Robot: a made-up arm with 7 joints. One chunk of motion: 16 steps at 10 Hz.
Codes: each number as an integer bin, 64 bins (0 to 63) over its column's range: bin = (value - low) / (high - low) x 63, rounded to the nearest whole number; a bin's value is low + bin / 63 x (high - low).
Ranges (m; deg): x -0.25..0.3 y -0.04..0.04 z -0.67..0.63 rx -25..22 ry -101..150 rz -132..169
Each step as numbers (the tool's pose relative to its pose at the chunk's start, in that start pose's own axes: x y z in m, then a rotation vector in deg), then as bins.
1 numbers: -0.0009 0.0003 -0.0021 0.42 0.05 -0.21
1 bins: 29 32 32 34 25 28
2 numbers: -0.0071 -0.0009 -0.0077 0.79 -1.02 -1.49
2 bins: 28 31 32 35 25 27
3 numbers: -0.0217 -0.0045 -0.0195 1.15 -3.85 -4.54
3 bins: 26 28 32 35 24 27
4 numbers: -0.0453 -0.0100 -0.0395 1.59 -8.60 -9.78
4 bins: 23 24 31 36 23 26
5 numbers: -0.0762 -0.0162 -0.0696 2.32 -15.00 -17.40
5 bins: 20 19 29 37 22 24
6 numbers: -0.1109 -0.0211 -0.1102 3.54 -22.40 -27.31
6 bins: 16 15 27 38 20 22
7 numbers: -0.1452 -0.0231 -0.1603 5.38 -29.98 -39.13
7 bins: 12 13 25 41 18 19
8 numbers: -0.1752 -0.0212 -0.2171 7.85 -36.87 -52.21
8 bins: 9 15 22 44 16 17
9 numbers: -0.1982 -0.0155 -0.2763 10.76 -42.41 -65.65
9 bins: 6 19 19 48 15 14
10 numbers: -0.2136 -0.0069 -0.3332 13.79 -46.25 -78.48
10 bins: 4 26 16 52 14 11
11 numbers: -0.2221 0.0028 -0.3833 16.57 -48.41 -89.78
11 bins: 3 34 14 56 13 9
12 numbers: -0.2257 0.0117 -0.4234 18.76 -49.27 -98.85
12 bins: 3 41 12 59 13 7
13 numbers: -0.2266 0.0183 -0.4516 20.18 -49.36 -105.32
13 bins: 3 46 11 61 13 6
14 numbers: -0.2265 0.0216 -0.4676 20.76 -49.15 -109.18
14 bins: 3 49 10 61 13 5
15 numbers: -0.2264 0.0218 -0.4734 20.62 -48.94 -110.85
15 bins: 3 49 10 61 13 4
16 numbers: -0.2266 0.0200 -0.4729 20.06 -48.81 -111.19
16 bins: 3 47 10 60 13 4
